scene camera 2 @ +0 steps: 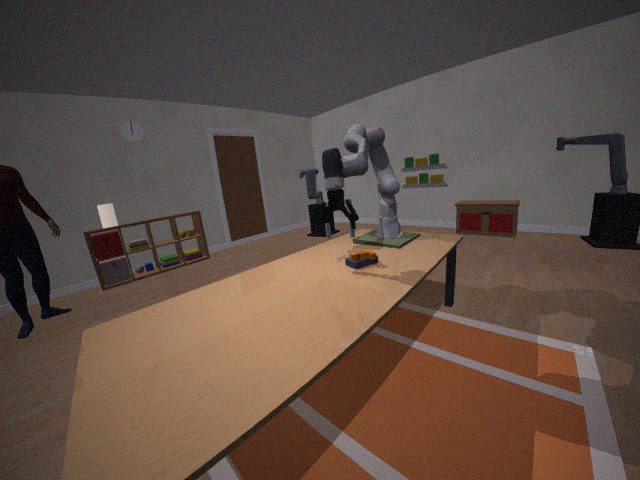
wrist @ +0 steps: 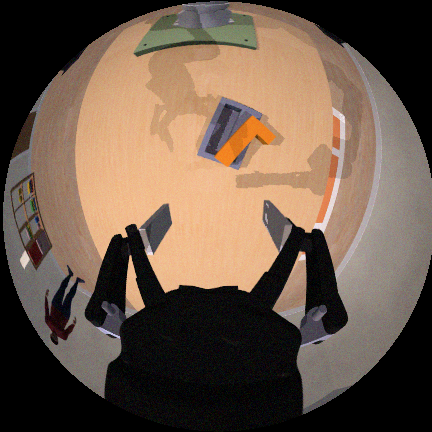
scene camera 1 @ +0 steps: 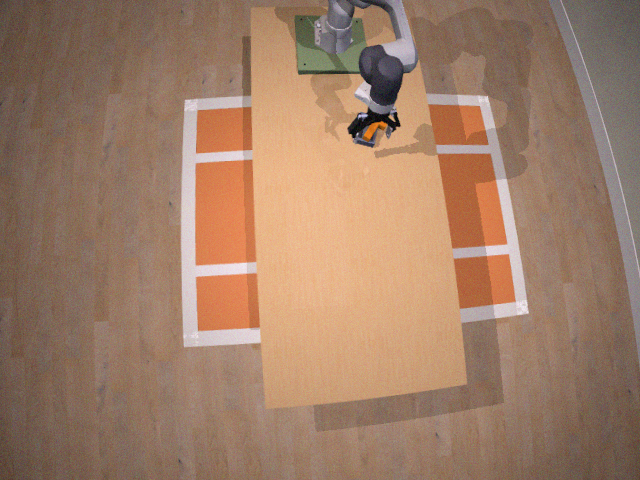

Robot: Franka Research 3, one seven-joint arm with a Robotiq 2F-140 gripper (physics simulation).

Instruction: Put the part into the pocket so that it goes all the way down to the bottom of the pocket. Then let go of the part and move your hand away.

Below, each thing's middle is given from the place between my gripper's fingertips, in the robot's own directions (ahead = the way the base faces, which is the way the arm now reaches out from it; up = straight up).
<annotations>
I see the orange L-shaped part [wrist: 251,127] 9 cm behind my hand, 7 cm to the left of it and 11 cm below it. Also, from my hand: pocket block [wrist: 229,115] (11 cm behind, 4 cm to the left, 14 cm below).
</annotations>
